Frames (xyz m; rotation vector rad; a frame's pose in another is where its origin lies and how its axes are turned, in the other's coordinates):
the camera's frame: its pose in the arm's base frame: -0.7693 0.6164 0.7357 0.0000 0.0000 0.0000
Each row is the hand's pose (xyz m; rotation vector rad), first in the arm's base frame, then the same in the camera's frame.
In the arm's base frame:
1: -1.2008 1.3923 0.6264 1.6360 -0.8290 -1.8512
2: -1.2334 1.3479 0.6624 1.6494 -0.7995 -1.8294
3: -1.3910 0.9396 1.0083 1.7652 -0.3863 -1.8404
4: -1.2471 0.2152 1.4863 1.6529 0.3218 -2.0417
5: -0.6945 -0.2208 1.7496 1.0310 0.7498 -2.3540
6: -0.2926 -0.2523 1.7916 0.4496 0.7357 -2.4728
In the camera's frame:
1: -0.4315 0.7759 -0.1093 1.6360 -0.8290 -1.8512
2: -0.4641 0.7315 -0.0733 1.6494 -0.7995 -1.8294
3: -0.6217 0.3232 0.2726 1.7652 -0.3863 -1.8404
4: -0.4778 -0.4012 0.7506 1.6529 0.3218 -2.0417
5: 0.0748 -0.8372 1.0139 1.0310 0.7498 -2.3540
6: 0.4767 -0.8687 1.0559 0.4496 0.7357 -2.4728

